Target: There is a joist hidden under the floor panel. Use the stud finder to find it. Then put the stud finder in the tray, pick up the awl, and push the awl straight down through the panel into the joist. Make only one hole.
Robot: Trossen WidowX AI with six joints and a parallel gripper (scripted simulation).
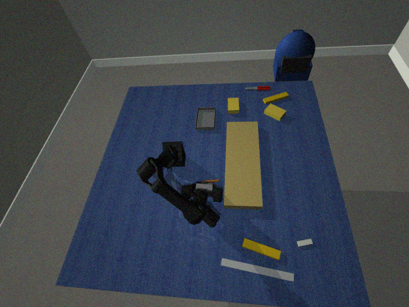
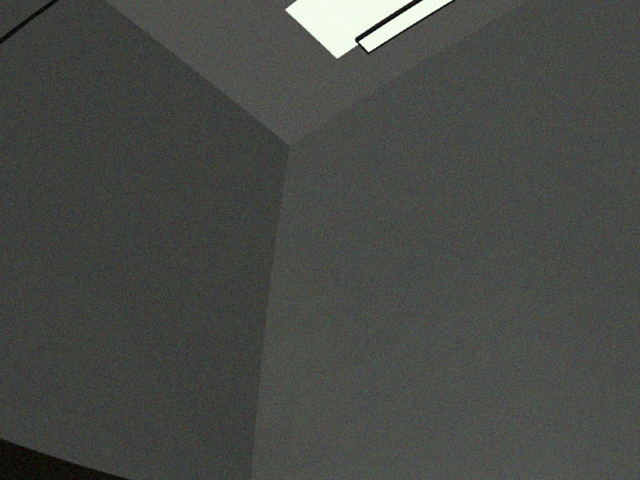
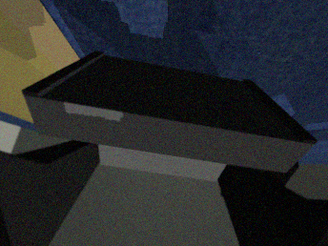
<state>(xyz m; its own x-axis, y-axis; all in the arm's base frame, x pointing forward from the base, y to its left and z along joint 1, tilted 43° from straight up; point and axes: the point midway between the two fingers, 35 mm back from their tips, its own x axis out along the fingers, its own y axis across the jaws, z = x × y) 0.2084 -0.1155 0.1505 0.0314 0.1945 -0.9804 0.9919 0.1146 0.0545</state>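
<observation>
Now: the stud finder 20 mm behind my gripper tip and 10 mm below it. The rest, counted from my gripper tip: square light (30 mm behind, 10 mm to the left); orange-handled awl (70 mm below, 50 mm to the left, 10 mm behind); grey tray (490 mm to the left, 90 mm behind, 70 mm below).
</observation>
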